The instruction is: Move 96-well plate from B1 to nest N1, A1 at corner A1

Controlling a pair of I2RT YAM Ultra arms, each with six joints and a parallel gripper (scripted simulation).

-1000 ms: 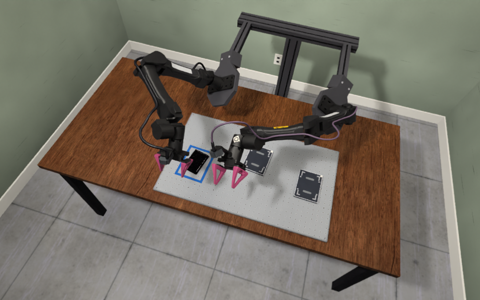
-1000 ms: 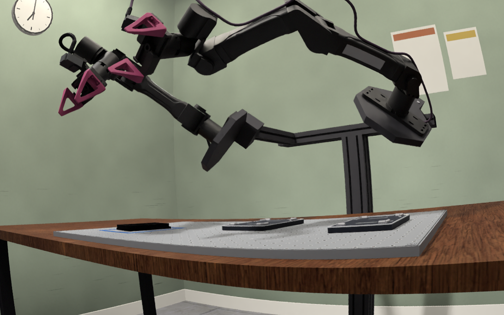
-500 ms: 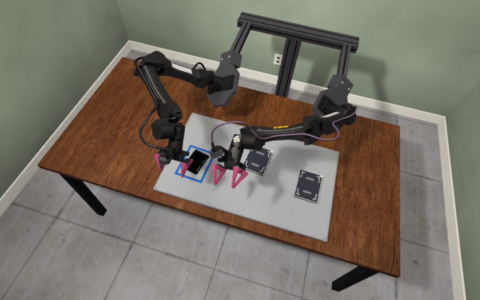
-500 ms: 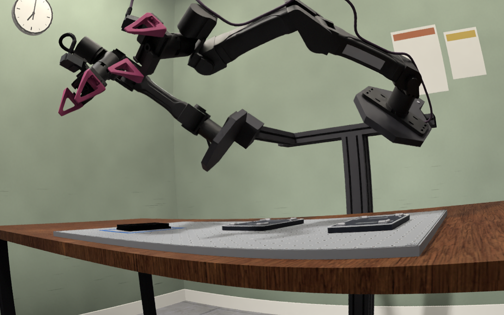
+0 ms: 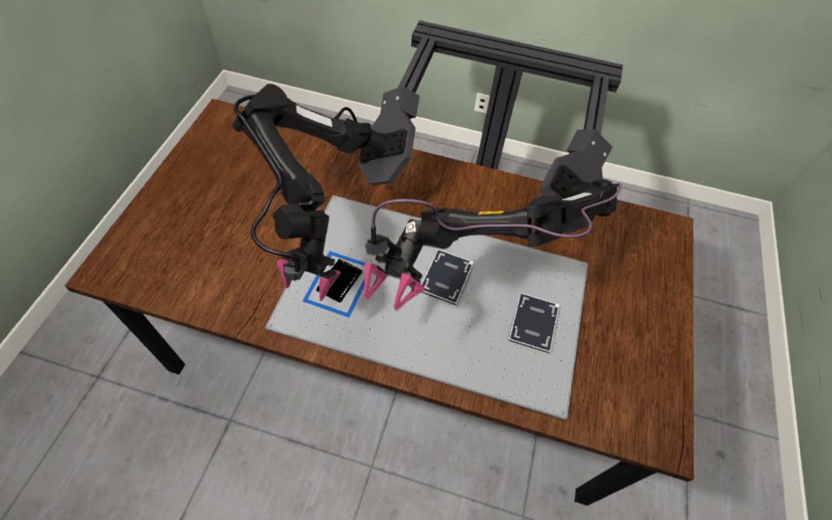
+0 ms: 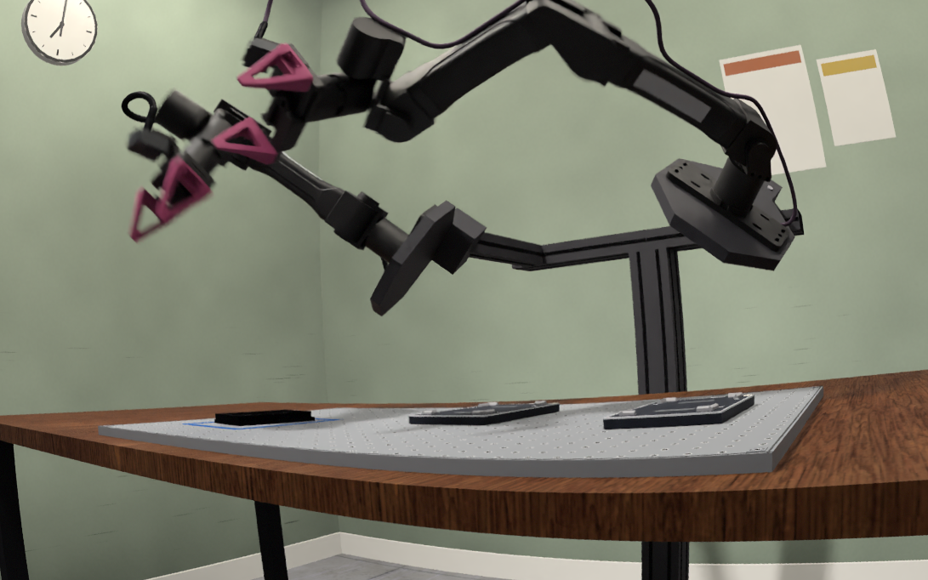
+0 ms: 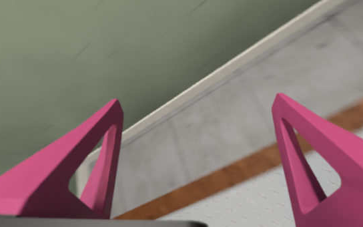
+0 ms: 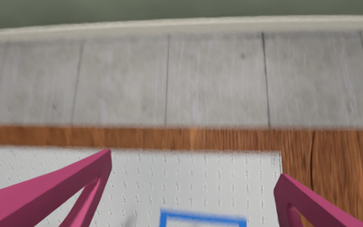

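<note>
Right now the black 96-well plate is 190 mm behind my right hand and 260 mm below it. Round my right hand: dark nest 230 mm behind, 590 mm to the left, 260 mm below; A1 label 300 mm behind, 650 mm to the left, 250 mm below.
</note>
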